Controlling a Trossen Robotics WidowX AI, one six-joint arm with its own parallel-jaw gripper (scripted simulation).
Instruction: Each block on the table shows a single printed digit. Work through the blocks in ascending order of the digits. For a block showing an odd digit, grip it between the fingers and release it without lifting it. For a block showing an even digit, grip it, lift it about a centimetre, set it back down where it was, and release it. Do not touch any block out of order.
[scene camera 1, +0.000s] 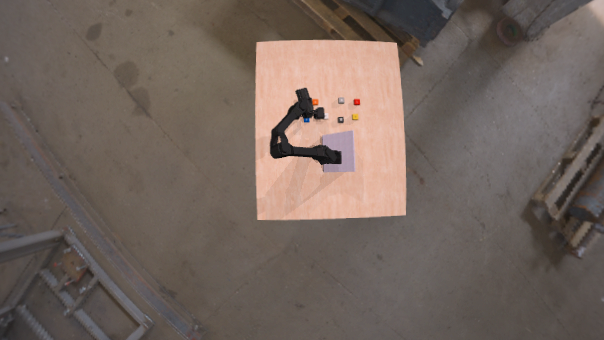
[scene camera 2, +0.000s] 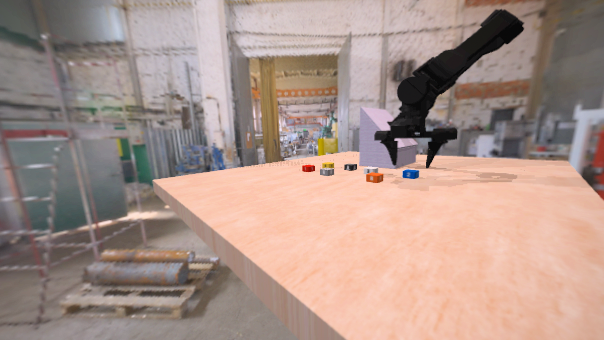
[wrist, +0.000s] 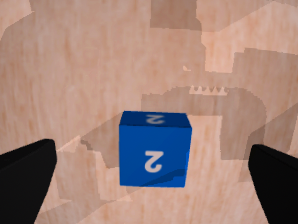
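Observation:
You'd see my gripper (scene camera 2: 410, 166) open, and it's holding nothing. The wrist view has my gripper (wrist: 154, 154) as well, along with a blue block (wrist: 153, 147).

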